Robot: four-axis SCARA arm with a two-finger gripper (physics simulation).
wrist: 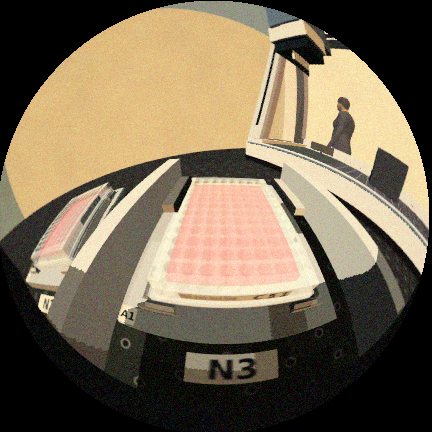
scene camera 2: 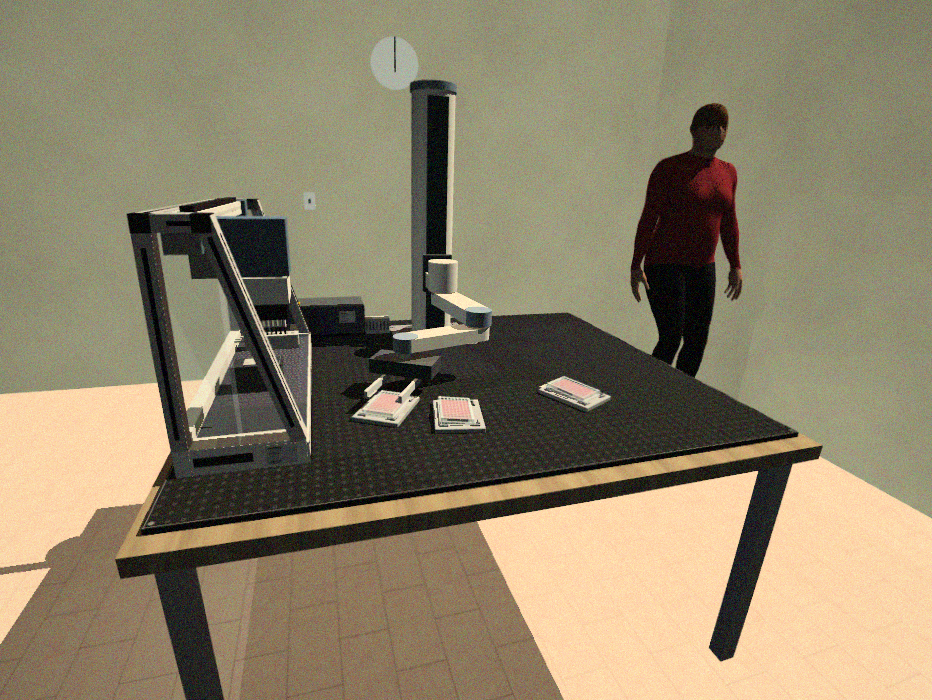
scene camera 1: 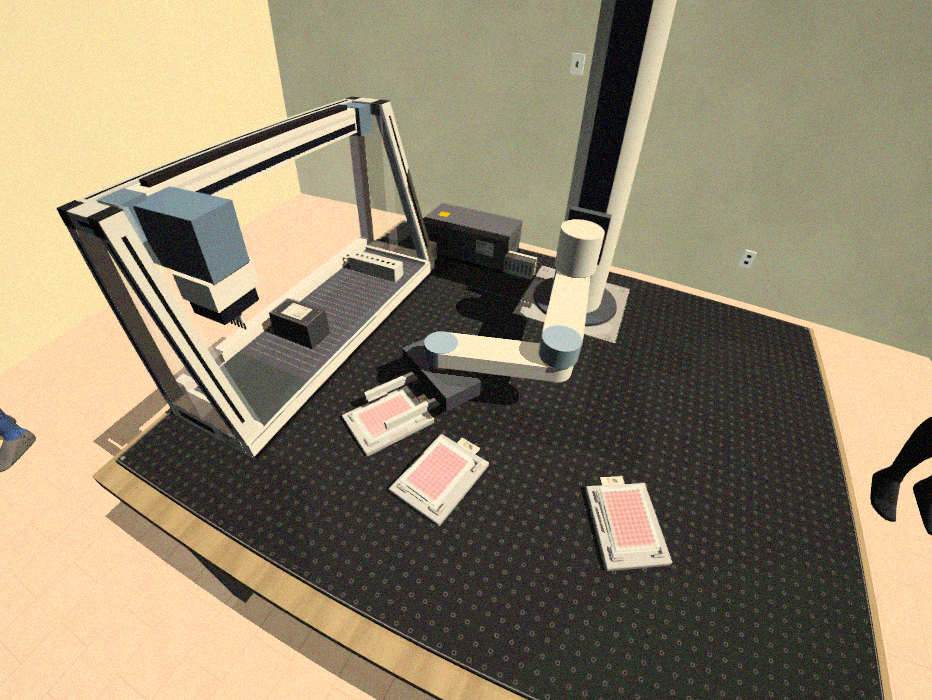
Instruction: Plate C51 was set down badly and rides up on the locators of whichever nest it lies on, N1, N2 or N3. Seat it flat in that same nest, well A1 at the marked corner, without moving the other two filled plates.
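Note:
Plate C51 (scene camera 1: pixel 378 414) (scene camera 2: pixel 385 403) (wrist: pixel 232 235), clear with pink wells, lies in nest N3 (scene camera 1: pixel 369 446) (wrist: pixel 215 321), the nest nearest the gantry frame. In the wrist view its near edge looks about level between the two front corner locators; whether it is fully flat is hard to tell. The A1 mark (wrist: pixel 128 315) is at the nest's near left corner; plate well A1 cannot be read. My gripper (scene camera 1: pixel 377 410) (scene camera 2: pixel 384 397) (wrist: pixel 232 169) is shut with nothing held. Its two fingers stand apart above the plate's long sides, with dark gaps beside the pads.
A second filled plate (scene camera 1: pixel 439 470) (scene camera 2: pixel 455 408) (wrist: pixel 70 230) lies in the neighbouring nest, close to the fingers. A third filled plate (scene camera 1: pixel 629 516) (scene camera 2: pixel 575 388) lies in a nest farther right. The gantry frame (scene camera 1: pixel 320 389) (scene camera 2: pixel 310 391) stands beside N3. A dark instrument (scene camera 1: pixel 473 232) (scene camera 2: pixel 331 316) is behind.

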